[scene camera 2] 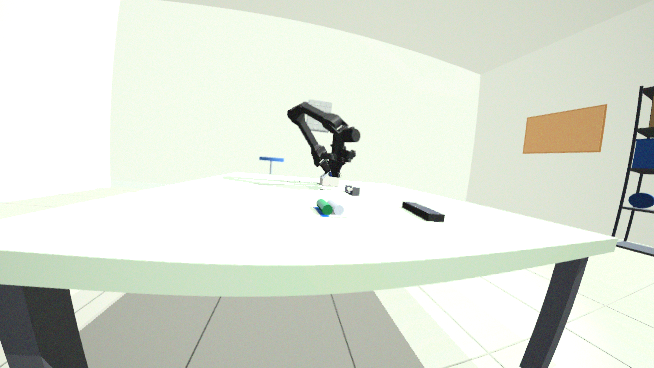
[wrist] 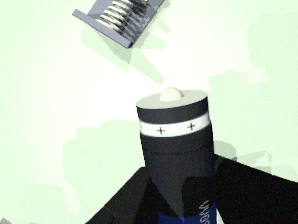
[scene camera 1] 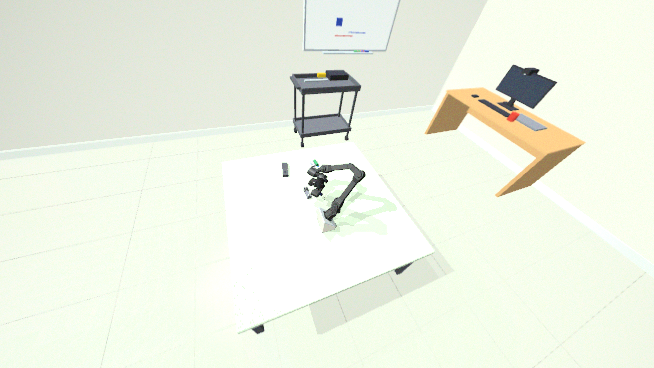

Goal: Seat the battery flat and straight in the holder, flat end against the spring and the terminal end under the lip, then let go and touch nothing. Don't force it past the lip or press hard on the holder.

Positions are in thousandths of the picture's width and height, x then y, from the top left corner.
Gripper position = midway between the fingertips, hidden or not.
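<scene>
A battery is held by the gripper (wrist: 602, 761).
</scene>
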